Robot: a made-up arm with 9 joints.
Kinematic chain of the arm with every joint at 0, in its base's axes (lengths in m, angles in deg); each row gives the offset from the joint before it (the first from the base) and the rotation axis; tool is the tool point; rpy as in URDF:
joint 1: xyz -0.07 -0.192 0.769 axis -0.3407 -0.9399 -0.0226
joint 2: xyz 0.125 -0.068 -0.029 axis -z
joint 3: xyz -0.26 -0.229 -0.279 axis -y
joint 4: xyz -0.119 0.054 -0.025 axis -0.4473 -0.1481 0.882
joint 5: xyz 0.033 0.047 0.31 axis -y
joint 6: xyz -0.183 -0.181 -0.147 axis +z
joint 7: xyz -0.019 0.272 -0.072 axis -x
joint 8: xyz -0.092 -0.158 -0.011 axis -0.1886 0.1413 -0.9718
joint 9: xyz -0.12 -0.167 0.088 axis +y
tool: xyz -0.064 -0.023 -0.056 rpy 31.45 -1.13 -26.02
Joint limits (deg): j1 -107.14..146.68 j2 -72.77..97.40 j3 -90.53..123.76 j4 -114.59..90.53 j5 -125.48..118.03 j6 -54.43..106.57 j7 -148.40..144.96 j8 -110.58..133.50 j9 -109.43..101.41
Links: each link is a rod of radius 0.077 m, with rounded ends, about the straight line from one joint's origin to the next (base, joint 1, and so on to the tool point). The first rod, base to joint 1, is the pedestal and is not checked.
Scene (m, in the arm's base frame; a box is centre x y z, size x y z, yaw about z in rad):
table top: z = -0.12
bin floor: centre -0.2 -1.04 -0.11 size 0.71 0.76 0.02 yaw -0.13
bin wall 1: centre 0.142 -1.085 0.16 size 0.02 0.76 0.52 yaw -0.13
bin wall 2: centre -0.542 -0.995 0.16 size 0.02 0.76 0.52 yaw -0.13
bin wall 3: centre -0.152 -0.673 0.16 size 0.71 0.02 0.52 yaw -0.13
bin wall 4: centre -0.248 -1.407 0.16 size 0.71 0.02 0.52 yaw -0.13
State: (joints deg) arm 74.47 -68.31 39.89 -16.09 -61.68 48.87 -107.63 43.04 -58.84
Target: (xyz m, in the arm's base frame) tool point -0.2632 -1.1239 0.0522
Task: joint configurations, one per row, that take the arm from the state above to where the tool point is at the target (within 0.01 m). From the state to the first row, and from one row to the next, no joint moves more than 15 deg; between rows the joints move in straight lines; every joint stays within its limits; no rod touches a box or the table.
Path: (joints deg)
1: 75.90 -69.62 34.89 -25.26 -53.19 34.76 -108.71 42.76 -60.69
2: 77.33 -70.93 29.89 -34.43 -44.70 20.64 -109.80 42.48 -62.55
3: 78.76 -72.24 24.89 -43.61 -36.22 6.53 -110.88 42.20 -64.40
4: 75.49 -58.59 29.92 -38.38 -40.64 15.43 -111.13 40.43 -63.40
5: 72.22 -44.93 34.95 -33.16 -45.07 24.33 -111.38 38.67 -62.39
6: 68.94 -31.28 39.97 -27.93 -49.50 33.23 -111.62 36.91 -61.38

